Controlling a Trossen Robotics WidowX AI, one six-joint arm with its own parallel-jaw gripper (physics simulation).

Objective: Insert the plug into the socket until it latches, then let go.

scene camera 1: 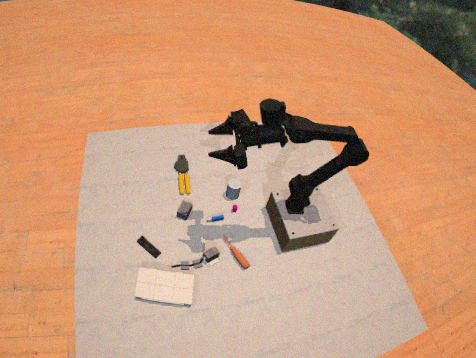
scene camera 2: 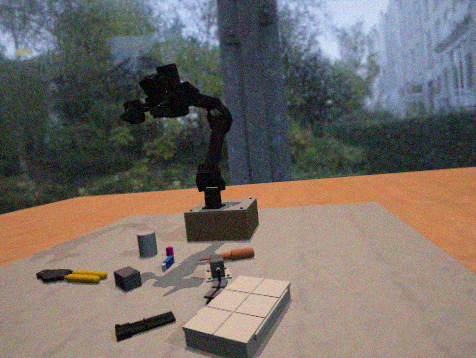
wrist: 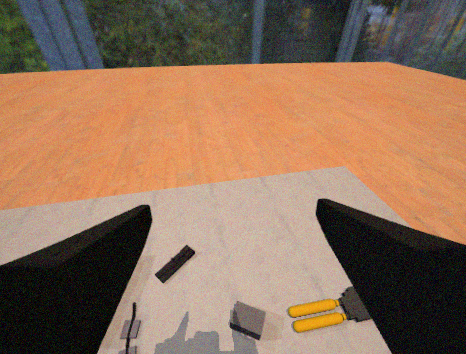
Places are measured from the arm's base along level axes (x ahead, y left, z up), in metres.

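Pixels of known places: gripper, between the fingertips: (scene camera 1: pixel 208 143) (scene camera 2: pixel 135 115) (wrist: pixel 234 209); arm's base, origin of its link: (scene camera 1: pixel 294 207) (scene camera 2: pixel 214 207).
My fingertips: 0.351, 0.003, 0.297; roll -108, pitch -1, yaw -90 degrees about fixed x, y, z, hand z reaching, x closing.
Observation:
Ahead of a thing's pixels: the offset from my fingertips to its top centre, as dx, dy, dz. "*": to the spot under its first point. Level surfaces: height alone.
A small grey block on a light base plate, which looks like the socket {-0.033, +0.159, -0.356} (scene camera 1: pixel 212 253) (scene camera 2: pixel 217 267), sits on the mat left of the screwdriver in scene camera 1. A dark cable {* +0.080, +0.197, -0.395} (scene camera 1: pixel 178 265) (scene camera 2: pixel 214 289) (wrist: pixel 132 320) runs from it past small grey clips. The plug cannot be told apart from the block at this size, so whether it is latched is unclear. My gripper (scene camera 1: pixel 209 143) (wrist: pixel 234 209) is wide open and empty, high above the mat and well away from the block. The block does not show in the wrist view.
On the mat {dz -0.402} (scene camera 1: pixel 325 295) are a white-topped box {+0.125, +0.289, -0.366} (scene camera 1: pixel 165 286) (scene camera 2: pixel 242 306), black bar {+0.191, +0.129, -0.386} (scene camera 1: pixel 149 246) (wrist: pixel 175 264), dark cube {+0.060, -0.035, -0.366} (scene camera 1: pixel 184 210) (scene camera 2: pixel 127 278), pliers {* +0.061, -0.171, -0.384} (scene camera 1: pixel 184 183) (wrist: pixel 317 315), grey cylinder {-0.136, -0.137, -0.331} (scene camera 1: pixel 233 189), orange screwdriver {-0.126, +0.140, -0.374} (scene camera 1: pixel 239 256), blue piece {-0.059, -0.006, -0.381} (scene camera 1: pixel 217 218) and magenta piece {-0.138, -0.057, -0.376} (scene camera 1: pixel 235 208).

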